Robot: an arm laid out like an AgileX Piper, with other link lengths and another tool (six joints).
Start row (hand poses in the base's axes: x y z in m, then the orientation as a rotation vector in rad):
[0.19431 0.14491 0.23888 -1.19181 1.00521 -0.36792]
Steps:
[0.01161 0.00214 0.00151 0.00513 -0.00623 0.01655]
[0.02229 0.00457 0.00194 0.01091 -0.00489 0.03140]
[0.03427 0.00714 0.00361 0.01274 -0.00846 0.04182]
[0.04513 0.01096 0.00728 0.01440 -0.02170 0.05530]
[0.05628 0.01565 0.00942 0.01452 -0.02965 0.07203]
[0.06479 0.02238 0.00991 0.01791 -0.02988 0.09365]
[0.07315 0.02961 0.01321 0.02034 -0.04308 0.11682]
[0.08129 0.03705 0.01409 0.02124 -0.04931 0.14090]
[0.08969 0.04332 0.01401 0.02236 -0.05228 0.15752]
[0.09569 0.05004 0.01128 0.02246 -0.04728 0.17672]
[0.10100 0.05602 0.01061 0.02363 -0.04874 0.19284]
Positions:
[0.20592 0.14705 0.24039 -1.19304 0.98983 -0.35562]
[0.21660 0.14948 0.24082 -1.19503 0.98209 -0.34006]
[0.22858 0.15205 0.24249 -1.19709 0.97257 -0.33289]
[0.23944 0.15587 0.24616 -1.19784 0.95280 -0.32886]
[0.25059 0.16056 0.24830 -1.20290 0.93537 -0.32011]
[0.25910 0.16729 0.24879 -1.20936 0.92171 -0.30143]
[0.26746 0.17452 0.25209 -1.21341 0.89583 -0.28936]
[0.27560 0.18196 0.25297 -1.22113 0.87516 -0.27347]
[0.28400 0.18823 0.25289 -1.22632 0.86205 -0.26150]
[0.29000 0.19495 0.25016 -1.23582 0.85391 -0.24354]
[0.29531 0.20093 0.24949 -1.24106 0.84233 -0.23109]

